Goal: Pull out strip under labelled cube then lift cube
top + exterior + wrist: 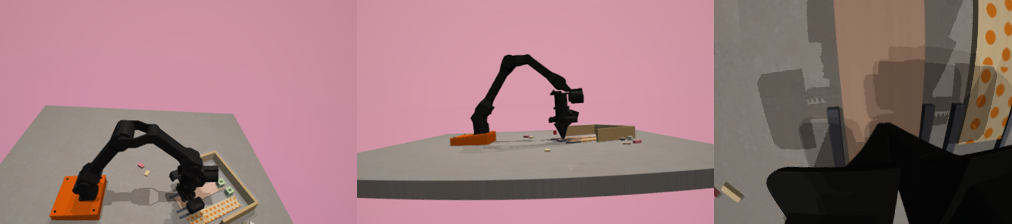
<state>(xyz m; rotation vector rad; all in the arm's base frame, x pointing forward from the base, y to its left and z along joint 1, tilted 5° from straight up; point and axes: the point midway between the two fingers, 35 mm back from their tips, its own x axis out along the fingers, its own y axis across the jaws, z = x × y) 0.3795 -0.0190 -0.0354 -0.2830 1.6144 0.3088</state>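
Now: the plain peach strip 80 mm ahead of my gripper tip and 30 mm to the left of it. From my gripper tip the other things lie so: small red block (30 mm behind, 290 mm to the left).
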